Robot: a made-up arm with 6 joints.
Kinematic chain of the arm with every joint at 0, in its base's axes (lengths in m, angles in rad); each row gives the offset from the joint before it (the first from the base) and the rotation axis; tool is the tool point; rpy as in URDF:
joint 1: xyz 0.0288 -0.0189 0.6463 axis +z
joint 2: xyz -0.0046 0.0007 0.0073 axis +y
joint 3: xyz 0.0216 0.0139 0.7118 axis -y
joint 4: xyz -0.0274 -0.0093 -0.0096 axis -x
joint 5: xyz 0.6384 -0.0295 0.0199 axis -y
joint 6: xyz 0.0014 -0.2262 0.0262 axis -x
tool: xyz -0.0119 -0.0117 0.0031 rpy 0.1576 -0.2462 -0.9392
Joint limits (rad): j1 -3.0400..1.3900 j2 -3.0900..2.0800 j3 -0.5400..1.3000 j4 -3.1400..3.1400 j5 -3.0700..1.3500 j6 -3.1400..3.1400
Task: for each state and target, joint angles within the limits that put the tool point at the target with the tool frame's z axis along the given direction. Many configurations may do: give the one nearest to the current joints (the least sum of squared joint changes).
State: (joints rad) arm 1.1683 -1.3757 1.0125 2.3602 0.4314 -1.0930
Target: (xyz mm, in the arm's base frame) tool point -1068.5 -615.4 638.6 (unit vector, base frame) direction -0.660 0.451 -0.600
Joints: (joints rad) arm 0.6986 -1.9549 0.6672 2.7300 0.7964 -1.7884
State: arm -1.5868 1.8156 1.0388 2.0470 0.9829 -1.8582
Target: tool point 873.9 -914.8 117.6 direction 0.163 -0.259 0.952
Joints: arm -0.8487 1.8437 0.9141 1.6559 1.3007 -1.0942
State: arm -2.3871 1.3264 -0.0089 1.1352 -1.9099 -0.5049
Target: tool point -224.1 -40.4 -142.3 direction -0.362 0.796 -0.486
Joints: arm -2.0105 2.0758 -0.5400 0.5009 -2.1990 -0.8459
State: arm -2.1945 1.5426 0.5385 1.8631 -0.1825 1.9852
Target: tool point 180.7 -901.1 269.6 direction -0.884 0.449 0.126
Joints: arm -1.6083 1.2563 -0.2677 2.1513 0.2440 1.9842
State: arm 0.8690 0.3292 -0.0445 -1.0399 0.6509 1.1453
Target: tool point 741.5 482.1 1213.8 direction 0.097 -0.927 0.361
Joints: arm 0.6785 0.2971 0.5514 -1.5278 0.1572 0.3721
